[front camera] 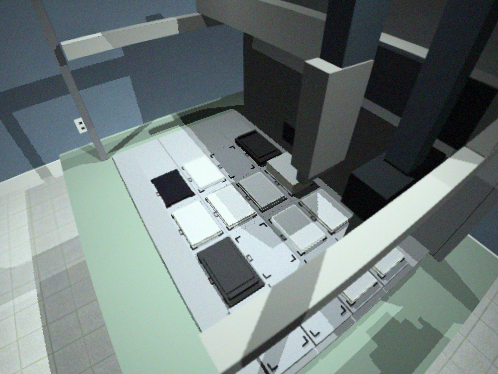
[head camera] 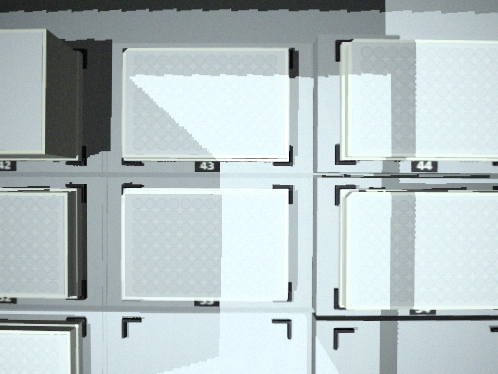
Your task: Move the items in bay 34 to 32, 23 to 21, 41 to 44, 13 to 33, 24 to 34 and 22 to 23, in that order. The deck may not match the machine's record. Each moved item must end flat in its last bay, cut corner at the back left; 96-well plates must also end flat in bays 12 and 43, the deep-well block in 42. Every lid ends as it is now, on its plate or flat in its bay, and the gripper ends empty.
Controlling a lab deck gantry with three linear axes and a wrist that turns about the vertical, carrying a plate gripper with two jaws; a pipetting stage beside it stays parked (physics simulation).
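Seen in the pictures: robot's base, origin of the base link: [front camera: 151,181].
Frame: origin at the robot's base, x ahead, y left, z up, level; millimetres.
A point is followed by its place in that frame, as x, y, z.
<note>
My gripper's dark body [front camera: 382,182] @(564, 198, 355) stands at the deck's right; its jaws are hidden behind the front beam, so their opening cannot be told. White plates lie flat in bay 34 [front camera: 357,290] @(608, 243, 29) [head camera: 450,250] @(567, 258, 29), cut corner at the back left, in bay 33 [front camera: 297,227] @(395, 253, 14) [head camera: 175,245] @(371, 257, 14), bay 44 [front camera: 390,262] @(609, 361, 29) [head camera: 450,110] @(566, 356, 29) and bay 43 [front camera: 325,210] @(397, 354, 14) [head camera: 175,110] @(370, 358, 14). Other plates sit in bay 32 [front camera: 261,190] @(236, 253, 14) [head camera: 30,240] @(260, 260, 14), bay 22 [front camera: 230,205] @(234, 148, 15) [head camera: 30,350] @(260, 176, 14), bay 21 [front camera: 203,172] @(75, 147, 17) and bay 12 [front camera: 196,222] @(233, 42, 15). The tall deep-well block [front camera: 281,170] @(224, 334, 42) [head camera: 20,95] @(274, 361, 42) is in 42. Bays 23 and 24 hold no plate.
Black blocks stand at bay 41 [front camera: 257,145] @(66, 359, 24), bay 11 [front camera: 172,187] @(71, 42, 8) and bay 13 [front camera: 231,270] @(406, 44, 23), with no plate on them. The pale front beam [front camera: 330,267] @(621, 28, 400) crosses the view. The parked pipetting stage [front camera: 327,120] hangs over the back right.
</note>
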